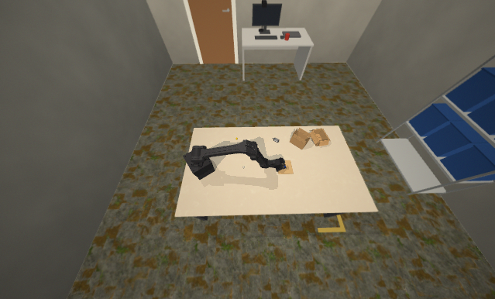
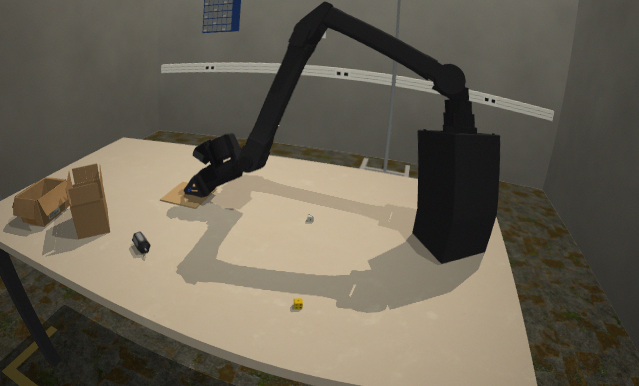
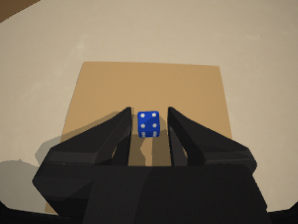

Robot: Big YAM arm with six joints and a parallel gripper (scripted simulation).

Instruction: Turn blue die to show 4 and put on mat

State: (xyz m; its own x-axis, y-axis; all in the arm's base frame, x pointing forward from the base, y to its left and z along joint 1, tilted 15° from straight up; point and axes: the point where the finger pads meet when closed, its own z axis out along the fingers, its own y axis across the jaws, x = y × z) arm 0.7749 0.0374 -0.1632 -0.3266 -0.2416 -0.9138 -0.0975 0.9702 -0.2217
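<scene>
The blue die is 10 mm below my hand. Round my hand: mat: 20 mm below; then yellow die: 480 mm behind, 330 mm to the left, 10 mm below; then white die: 390 mm behind, 10 mm to the right, 10 mm below.
</scene>
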